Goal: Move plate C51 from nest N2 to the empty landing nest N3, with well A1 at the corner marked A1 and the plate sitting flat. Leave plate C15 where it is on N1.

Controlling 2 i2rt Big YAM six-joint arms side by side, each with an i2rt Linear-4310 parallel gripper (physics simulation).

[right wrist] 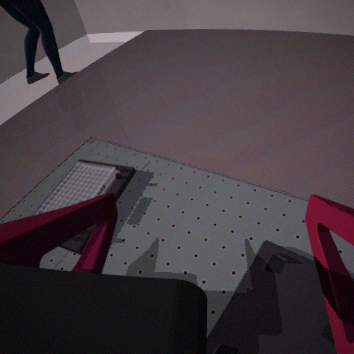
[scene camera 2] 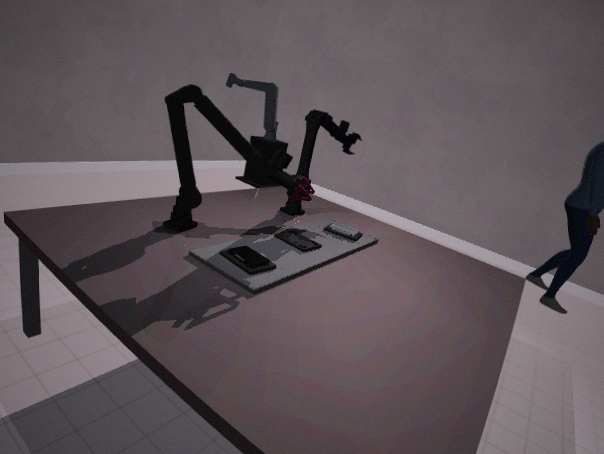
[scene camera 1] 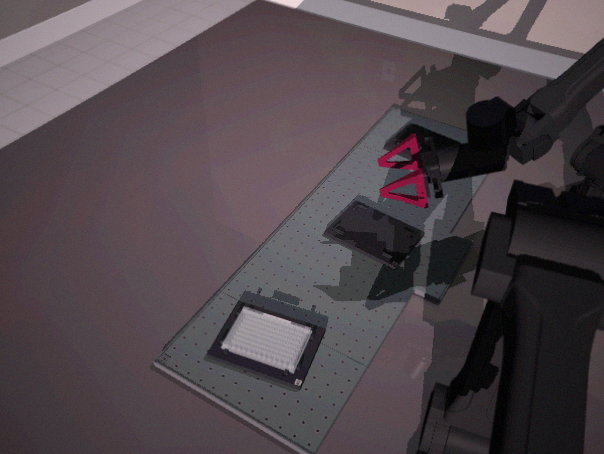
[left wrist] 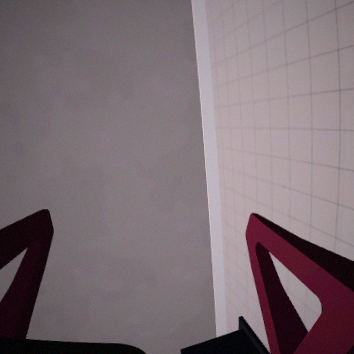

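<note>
A white well plate (scene camera 1: 267, 337) (scene camera 2: 344, 230) (right wrist: 82, 181) lies flat in a dark nest at the near end of the board in scene camera 1. An empty dark nest (scene camera 1: 372, 232) (scene camera 2: 300, 240) (right wrist: 250, 312) is in the middle. A black plate (scene camera 2: 247, 256) sits on the nest at the board's other end, mostly hidden behind my right gripper in scene camera 1. Nest and plate labels are unreadable. My right gripper (scene camera 1: 381, 177) (scene camera 2: 310, 192) (right wrist: 208, 205) is open and empty, above the board between the middle nest and the black plate in scene camera 1. My left gripper (scene camera 2: 357, 145) (left wrist: 150, 222) is open and empty, raised high.
The nests stand on a grey perforated board (scene camera 1: 280, 260) (scene camera 2: 295, 275) (right wrist: 200, 235) on a brown table (scene camera 1: 125, 225) (scene camera 2: 375, 350). A dark stand with an arm-like post (scene camera 2: 270, 107) rises between the two robot arms. A person (scene camera 2: 580, 215) (right wrist: 37, 25) is beyond the table.
</note>
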